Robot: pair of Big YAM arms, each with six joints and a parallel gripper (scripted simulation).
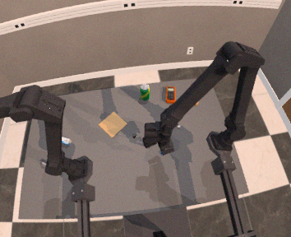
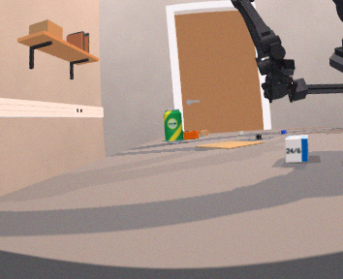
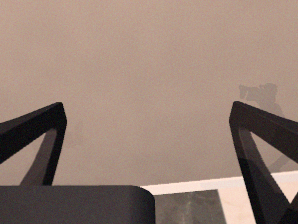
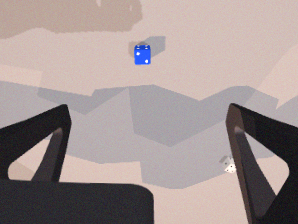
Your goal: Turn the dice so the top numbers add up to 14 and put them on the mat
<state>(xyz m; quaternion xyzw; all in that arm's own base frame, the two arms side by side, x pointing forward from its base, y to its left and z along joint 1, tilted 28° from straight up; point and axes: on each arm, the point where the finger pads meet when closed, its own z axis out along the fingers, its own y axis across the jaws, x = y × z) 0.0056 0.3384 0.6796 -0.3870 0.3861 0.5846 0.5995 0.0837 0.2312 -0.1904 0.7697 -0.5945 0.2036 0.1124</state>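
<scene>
Now: right hand 10 mm to the left of the blue die and 120 mm above it. The rest, counted from my right hand: mat (260 mm ahead, 270 mm to the left, 130 mm below); black die (140 mm ahead, 140 mm to the left, 120 mm below).
</scene>
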